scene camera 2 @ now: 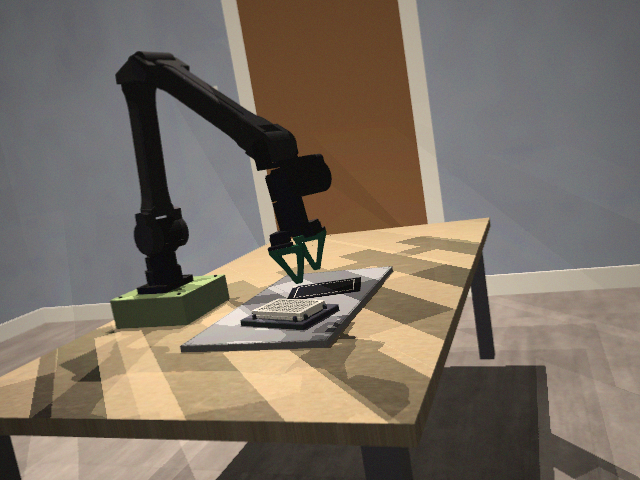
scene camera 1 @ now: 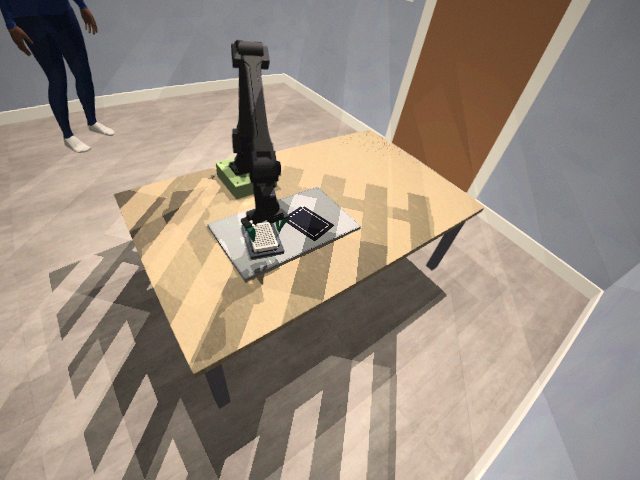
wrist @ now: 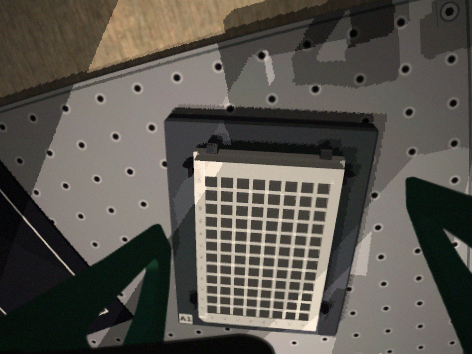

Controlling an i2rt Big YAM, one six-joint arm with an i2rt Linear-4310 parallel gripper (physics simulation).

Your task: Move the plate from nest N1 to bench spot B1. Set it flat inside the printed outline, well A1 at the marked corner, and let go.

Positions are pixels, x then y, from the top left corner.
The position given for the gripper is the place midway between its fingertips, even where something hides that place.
Labels:
The gripper (scene camera 2: 308, 276) is open, with nothing in its grasp. Also in view: a white well plate (scene camera 2: 283, 309).

